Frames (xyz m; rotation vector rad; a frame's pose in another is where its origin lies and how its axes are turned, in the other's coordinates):
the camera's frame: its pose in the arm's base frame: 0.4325 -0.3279 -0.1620 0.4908 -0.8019 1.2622
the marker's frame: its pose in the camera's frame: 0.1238 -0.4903 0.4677 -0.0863 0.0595 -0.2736
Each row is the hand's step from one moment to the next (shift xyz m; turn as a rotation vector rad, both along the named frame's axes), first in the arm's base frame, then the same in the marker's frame.
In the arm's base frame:
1: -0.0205 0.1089 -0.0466 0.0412 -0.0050 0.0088
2: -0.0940 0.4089 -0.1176 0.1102 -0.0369 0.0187
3: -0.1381 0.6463 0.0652 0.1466 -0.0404 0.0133
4: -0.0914 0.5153 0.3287 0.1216 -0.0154 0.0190
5: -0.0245 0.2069 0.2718 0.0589 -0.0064 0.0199
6: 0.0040 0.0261 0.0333 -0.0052 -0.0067 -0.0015
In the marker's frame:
1: 0.0219 0.0685 -0.0963 0.0185 -0.0380 -0.0041
2: 0.1179 0.2748 -0.3169 0.0323 -0.1132 0.0011
3: 0.3728 0.4376 -0.3324 0.0396 -0.1469 -0.0121
4: 0.5053 0.3463 -0.0817 0.0492 -0.1127 -0.0164
5: 0.3090 0.1353 0.0590 0.0322 -0.0535 -0.0013
6: 0.0409 0.0108 0.0045 -0.0069 0.0012 0.0050

